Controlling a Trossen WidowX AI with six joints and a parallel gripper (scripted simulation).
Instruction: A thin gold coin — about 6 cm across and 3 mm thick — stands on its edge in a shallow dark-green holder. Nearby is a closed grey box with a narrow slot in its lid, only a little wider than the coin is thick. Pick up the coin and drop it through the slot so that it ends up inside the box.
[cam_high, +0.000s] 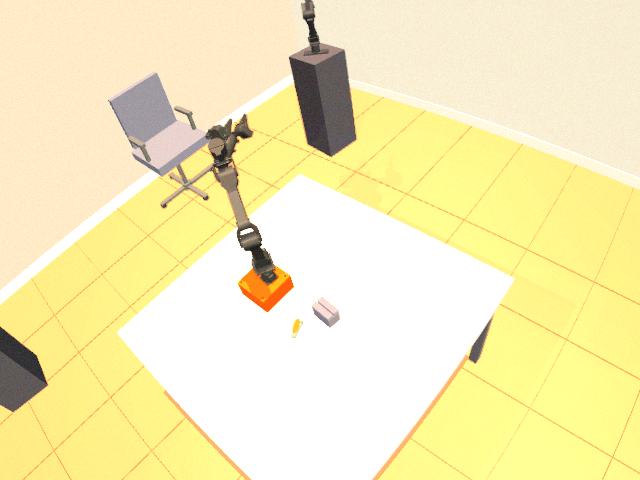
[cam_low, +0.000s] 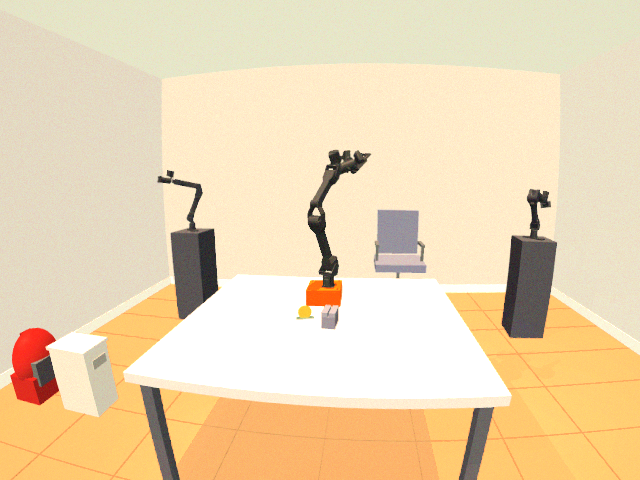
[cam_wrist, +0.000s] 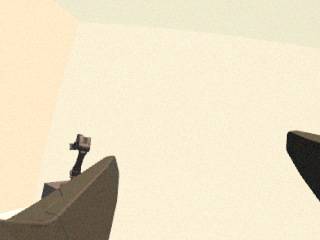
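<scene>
Now: the gold coin 42 cm ahead of my gripper tip, 25 cm to the right of it and 72 cm below it.
</scene>
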